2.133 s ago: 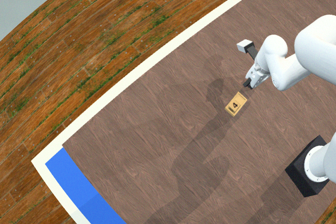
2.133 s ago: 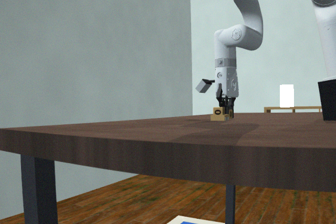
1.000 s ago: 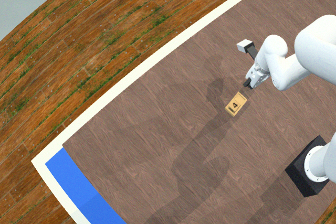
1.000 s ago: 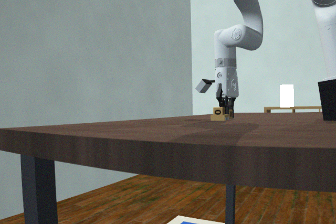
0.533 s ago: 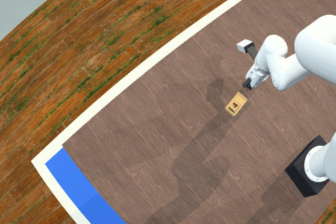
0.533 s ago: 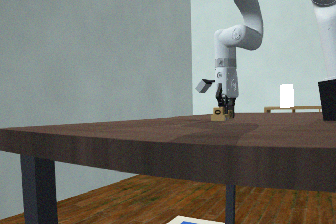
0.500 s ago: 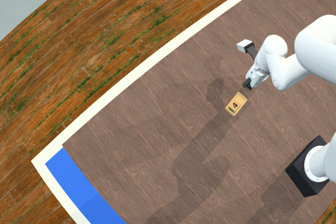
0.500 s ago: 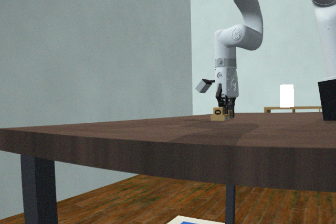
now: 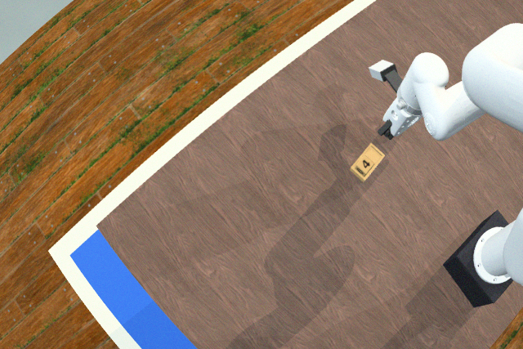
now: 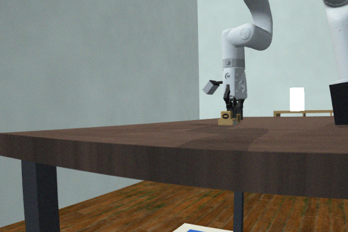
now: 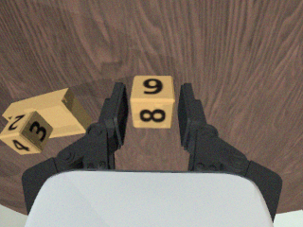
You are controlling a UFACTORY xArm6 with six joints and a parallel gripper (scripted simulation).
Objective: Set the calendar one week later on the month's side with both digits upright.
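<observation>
Now: hand 10 mm above the wooden cube. The rest, counted from my hand: tray: 110 mm to the left, 20 mm below.
</observation>
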